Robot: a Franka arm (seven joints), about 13 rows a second.
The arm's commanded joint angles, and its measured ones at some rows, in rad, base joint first. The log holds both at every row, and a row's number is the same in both.
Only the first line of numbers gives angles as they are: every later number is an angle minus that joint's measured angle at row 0.
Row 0, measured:
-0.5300 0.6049 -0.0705 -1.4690 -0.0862 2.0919 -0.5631
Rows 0 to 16, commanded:
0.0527 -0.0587 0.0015 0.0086 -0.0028 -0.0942 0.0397
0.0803 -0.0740 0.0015 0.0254 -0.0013 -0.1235 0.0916
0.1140 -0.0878 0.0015 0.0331 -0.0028 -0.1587 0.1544
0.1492 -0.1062 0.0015 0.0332 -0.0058 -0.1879 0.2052
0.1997 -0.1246 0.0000 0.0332 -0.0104 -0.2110 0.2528
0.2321 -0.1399 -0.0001 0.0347 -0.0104 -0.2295 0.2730
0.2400 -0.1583 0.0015 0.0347 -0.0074 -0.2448 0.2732
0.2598 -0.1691 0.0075 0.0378 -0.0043 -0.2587 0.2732
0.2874 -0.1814 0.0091 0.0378 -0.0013 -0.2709 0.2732
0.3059 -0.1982 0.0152 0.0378 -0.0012 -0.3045 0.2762
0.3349 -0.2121 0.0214 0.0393 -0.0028 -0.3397 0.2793
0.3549 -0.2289 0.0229 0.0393 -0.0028 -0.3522 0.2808
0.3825 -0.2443 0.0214 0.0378 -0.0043 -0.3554 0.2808
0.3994 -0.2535 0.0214 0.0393 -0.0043 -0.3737 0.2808
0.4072 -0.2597 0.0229 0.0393 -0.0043 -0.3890 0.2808
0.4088 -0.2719 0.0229 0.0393 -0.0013 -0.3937 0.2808
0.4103 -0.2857 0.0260 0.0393 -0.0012 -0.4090 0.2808
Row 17, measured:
0.4105 -0.2554 0.0271 0.0390 0.0007 -0.3742 0.2767
